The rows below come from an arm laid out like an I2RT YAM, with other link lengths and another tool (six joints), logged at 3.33 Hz.
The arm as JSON. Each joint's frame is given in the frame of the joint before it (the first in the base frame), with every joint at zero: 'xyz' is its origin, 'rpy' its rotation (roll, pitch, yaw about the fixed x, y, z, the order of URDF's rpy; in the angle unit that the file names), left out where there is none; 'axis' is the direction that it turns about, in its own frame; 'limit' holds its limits. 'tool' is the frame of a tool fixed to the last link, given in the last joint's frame.
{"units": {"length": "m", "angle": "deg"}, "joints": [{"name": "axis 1", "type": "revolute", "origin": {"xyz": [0.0, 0.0, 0.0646]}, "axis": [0.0, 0.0, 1.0], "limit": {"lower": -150.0, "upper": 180.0}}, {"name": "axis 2", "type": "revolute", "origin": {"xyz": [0.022, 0.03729, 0.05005]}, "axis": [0.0, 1.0, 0.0], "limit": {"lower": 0.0, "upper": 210.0}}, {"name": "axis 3", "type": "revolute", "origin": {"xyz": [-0.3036, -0.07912, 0.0]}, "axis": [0.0, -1.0, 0.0], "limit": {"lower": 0.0, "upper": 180.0}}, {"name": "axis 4", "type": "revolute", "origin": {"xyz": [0.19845, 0.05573, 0.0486]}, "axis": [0.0, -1.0, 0.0], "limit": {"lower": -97.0, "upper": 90.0}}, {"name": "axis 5", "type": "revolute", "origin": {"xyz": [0.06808, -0.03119, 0.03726]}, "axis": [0.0, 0.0, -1.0], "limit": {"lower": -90.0, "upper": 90.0}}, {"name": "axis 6", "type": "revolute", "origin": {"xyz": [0.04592, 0.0, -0.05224]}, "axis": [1.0, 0.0, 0.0], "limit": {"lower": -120.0, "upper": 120.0}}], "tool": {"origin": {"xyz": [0.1, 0.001, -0.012], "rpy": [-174.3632, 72.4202, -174.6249]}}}
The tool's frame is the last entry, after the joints.
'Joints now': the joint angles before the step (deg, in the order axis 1, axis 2, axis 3, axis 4, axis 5, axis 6). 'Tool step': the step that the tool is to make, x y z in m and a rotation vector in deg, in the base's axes. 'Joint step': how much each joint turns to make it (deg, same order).
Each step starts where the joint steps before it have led.
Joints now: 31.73 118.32 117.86 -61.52 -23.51 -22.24
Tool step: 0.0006 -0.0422 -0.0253 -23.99 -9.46 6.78
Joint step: 2.77 0.15 -1.76 -6.55 21.58 -14.16
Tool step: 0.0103 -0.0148 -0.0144 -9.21 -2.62 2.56
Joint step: 0.41 1.94 -0.61 -0.37 7.95 -4.85
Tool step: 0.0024 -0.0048 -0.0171 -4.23 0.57 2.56
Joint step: 0.17 1.45 -2.19 1.15 2.39 -3.16
